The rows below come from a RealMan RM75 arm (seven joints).
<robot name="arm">
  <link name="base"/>
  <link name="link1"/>
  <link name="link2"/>
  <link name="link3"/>
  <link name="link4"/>
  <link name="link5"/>
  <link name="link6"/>
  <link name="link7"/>
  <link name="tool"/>
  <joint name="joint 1" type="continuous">
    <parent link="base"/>
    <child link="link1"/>
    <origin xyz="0 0 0.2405"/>
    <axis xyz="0 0 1"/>
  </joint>
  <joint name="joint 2" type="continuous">
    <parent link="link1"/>
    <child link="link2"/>
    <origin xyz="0 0 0" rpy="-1.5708 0 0"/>
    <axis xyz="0 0 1"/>
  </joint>
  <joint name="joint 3" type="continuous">
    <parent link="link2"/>
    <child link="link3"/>
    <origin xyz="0 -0.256 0" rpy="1.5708 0 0"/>
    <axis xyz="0 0 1"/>
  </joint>
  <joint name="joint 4" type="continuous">
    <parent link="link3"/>
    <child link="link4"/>
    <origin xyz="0 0 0" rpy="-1.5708 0 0"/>
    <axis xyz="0 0 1"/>
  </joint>
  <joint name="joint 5" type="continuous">
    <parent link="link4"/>
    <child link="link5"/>
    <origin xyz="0 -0.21 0" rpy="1.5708 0 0"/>
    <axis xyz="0 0 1"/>
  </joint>
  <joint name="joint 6" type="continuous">
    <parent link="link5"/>
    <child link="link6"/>
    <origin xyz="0 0 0" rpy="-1.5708 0 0"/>
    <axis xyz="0 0 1"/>
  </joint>
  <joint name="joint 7" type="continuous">
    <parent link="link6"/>
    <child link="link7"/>
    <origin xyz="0 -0.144 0" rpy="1.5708 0 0"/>
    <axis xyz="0 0 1"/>
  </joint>
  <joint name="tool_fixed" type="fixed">
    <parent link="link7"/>
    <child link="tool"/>
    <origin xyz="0 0 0"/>
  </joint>
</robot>
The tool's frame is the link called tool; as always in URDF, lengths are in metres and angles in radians. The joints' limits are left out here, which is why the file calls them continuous.
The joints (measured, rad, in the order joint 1, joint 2, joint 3, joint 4, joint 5, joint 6, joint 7), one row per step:
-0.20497, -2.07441, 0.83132, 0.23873, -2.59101, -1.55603, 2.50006
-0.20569, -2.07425, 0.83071, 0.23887, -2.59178, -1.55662, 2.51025
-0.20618, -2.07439, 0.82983, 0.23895, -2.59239, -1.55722, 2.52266
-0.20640, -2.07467, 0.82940, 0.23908, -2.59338, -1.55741, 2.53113
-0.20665, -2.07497, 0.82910, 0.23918, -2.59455, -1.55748, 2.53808
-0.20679, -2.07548, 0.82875, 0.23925, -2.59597, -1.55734, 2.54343
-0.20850, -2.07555, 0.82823, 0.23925, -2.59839, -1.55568, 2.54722
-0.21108, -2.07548, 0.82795, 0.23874, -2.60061, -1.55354, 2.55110
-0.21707, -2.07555, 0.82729, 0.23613, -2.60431, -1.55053, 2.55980
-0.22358, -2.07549, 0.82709, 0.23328, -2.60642, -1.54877, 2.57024
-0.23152, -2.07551, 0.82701, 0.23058, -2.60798, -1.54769, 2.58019
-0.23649, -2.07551, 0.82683, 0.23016, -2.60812, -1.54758, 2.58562
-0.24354, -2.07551, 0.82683, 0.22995, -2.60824, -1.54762, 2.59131
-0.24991, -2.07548, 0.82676, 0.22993, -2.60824, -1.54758, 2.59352
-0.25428, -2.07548, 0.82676, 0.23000, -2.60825, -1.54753, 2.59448
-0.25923, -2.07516, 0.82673, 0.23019, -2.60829, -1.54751, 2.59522
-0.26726, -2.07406, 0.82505, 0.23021, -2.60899, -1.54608, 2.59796
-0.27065, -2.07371, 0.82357, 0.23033, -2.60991, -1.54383, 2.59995
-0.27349, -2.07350, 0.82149, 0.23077, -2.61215, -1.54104, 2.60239
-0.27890, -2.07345, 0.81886, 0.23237, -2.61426, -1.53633, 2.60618
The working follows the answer.
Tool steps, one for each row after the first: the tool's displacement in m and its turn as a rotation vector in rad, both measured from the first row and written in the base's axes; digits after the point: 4 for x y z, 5 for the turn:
0.0001, 0.0002, 0.0003, 0.00434, 0.00940, 0.00168
0.0003, 0.0003, 0.0005, 0.00929, 0.02054, 0.00425
0.0003, 0.0004, 0.0006, 0.01294, 0.02781, 0.00640
0.0003, 0.0004, 0.0007, 0.01614, 0.03356, 0.00828
0.0003, 0.0004, 0.0008, 0.01901, 0.03748, 0.01021
0.0004, 0.0011, 0.0011, 0.02191, 0.03975, 0.01204
0.0005, 0.0020, 0.0012, 0.02404, 0.04199, 0.01360
0.0011, 0.0039, 0.0011, 0.02768, 0.04659, 0.01580
0.0021, 0.0060, 0.0009, 0.03046, 0.05360, 0.01615
0.0037, 0.0086, 0.0005, 0.03294, 0.06045, 0.01400
0.0049, 0.0103, 0.0005, 0.03460, 0.06507, 0.01090
0.0068, 0.0128, 0.0004, 0.03644, 0.07006, 0.00541
0.0084, 0.0151, 0.0005, 0.03733, 0.07198, -0.00032
0.0096, 0.0167, 0.0005, 0.03778, 0.07282, -0.00444
0.0109, 0.0184, 0.0006, 0.03841, 0.07380, -0.00928
0.0126, 0.0213, 0.0014, 0.04114, 0.07647, -0.01423
0.0130, 0.0226, 0.0018, 0.04300, 0.07773, -0.01408
0.0132, 0.0237, 0.0024, 0.04647, 0.07873, -0.01219
0.0139, 0.0259, 0.0032, 0.05050, 0.08111, -0.01130

Tool pose at each row, in the base's axes (x y z in m, rotation vector in rad; rounded; the steps above come from the unrounded poses):
-0.3632, 0.2552, 0.0827, -1.32160, -0.48564, -1.07654
-0.3631, 0.2554, 0.0830, -1.32170, -0.47710, -1.06902
-0.3630, 0.2555, 0.0832, -1.32172, -0.46746, -1.05959
-0.3629, 0.2555, 0.0834, -1.32118, -0.46122, -1.05311
-0.3629, 0.2556, 0.0835, -1.32040, -0.45621, -1.04786
-0.3629, 0.2556, 0.0835, -1.31902, -0.45279, -1.04383
-0.3628, 0.2562, 0.0838, -1.31687, -0.45052, -1.04106
-0.3627, 0.2572, 0.0839, -1.31547, -0.44857, -1.03844
-0.3621, 0.2591, 0.0839, -1.31363, -0.44436, -1.03380
-0.3611, 0.2612, 0.0836, -1.31433, -0.43774, -1.02886
-0.3595, 0.2638, 0.0832, -1.31613, -0.42989, -1.02604
-0.3583, 0.2655, 0.0832, -1.31795, -0.42358, -1.02548
-0.3565, 0.2680, 0.0832, -1.32065, -0.41543, -1.02661
-0.3548, 0.2703, 0.0832, -1.32285, -0.40995, -1.03001
-0.3536, 0.2718, 0.0832, -1.32434, -0.40651, -1.03282
-0.3523, 0.2736, 0.0834, -1.32600, -0.40242, -1.03613
-0.3506, 0.2765, 0.0841, -1.32662, -0.39578, -1.03856
-0.3502, 0.2778, 0.0845, -1.32550, -0.39385, -1.03775
-0.3500, 0.2789, 0.0851, -1.32222, -0.39226, -1.03588
-0.3493, 0.2810, 0.0859, -1.31944, -0.38870, -1.03391

